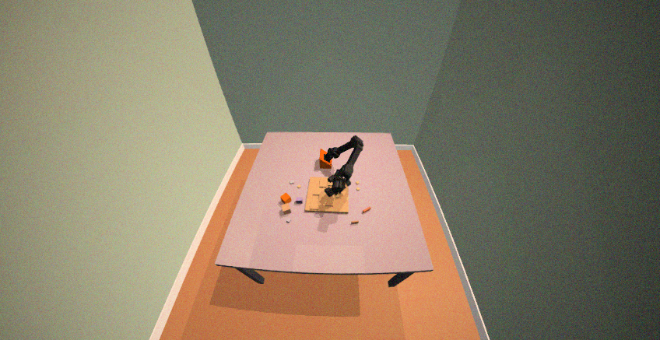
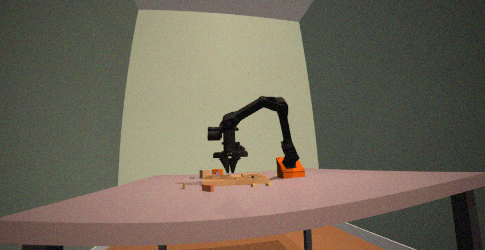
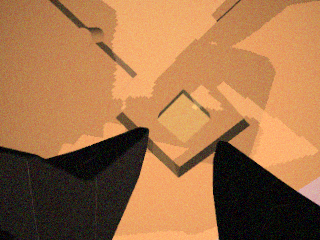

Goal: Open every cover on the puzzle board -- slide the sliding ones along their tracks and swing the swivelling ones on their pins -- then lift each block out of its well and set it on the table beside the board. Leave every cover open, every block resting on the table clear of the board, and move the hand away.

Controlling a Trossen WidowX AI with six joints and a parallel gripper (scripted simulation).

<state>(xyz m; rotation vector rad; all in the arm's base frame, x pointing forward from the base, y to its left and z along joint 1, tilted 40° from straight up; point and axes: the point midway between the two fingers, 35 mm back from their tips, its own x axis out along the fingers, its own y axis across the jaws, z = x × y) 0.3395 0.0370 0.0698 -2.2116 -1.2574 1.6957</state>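
My gripper tip is 350 mm to the left of the grey block, 150 mm past it and 40 mm above it. Round my gripper tip: purple piece: 270 mm to the right, 30 mm below, 30 mm ahead; then brown peg: 210 mm ahead, 100 mm to the left, 40 mm below; then orange peg: 200 mm to the left, 120 mm ahead, 40 mm below.
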